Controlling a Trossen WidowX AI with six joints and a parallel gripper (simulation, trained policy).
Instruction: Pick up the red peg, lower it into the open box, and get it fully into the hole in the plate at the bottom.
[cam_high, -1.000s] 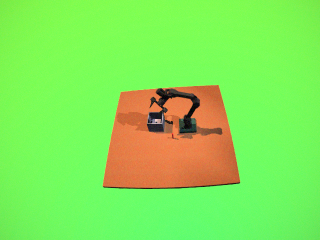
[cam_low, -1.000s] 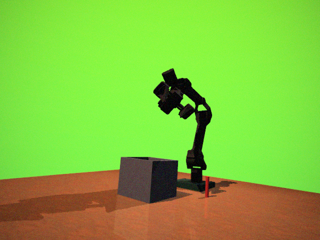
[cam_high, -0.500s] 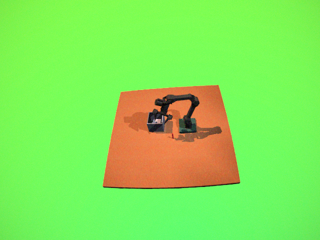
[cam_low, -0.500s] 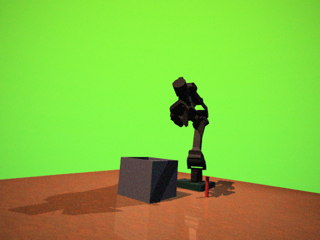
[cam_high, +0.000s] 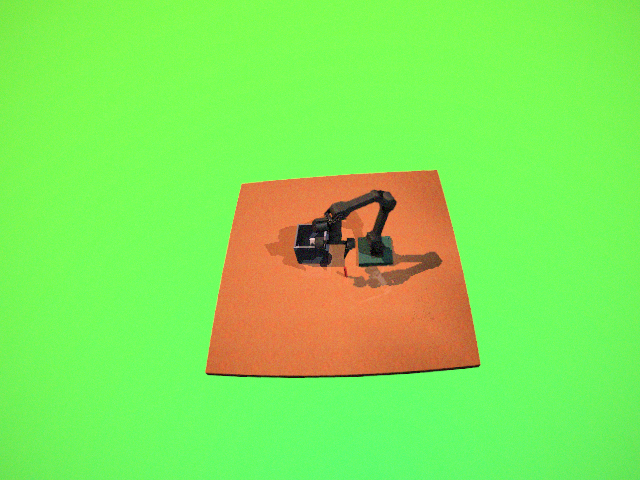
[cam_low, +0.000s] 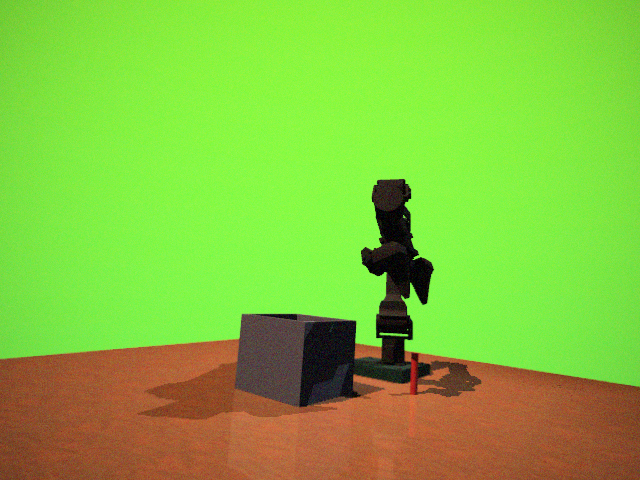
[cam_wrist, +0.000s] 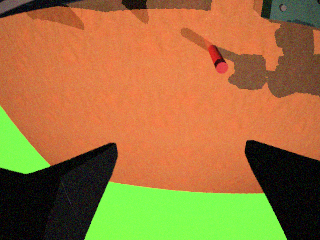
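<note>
The red peg lies 140 mm below my gripper tip, 40 mm behind it and 10 mm to the right of it. Round my gripper tip: pale plate: 200 mm to the right, 140 mm below, 110 mm ahead.
</note>
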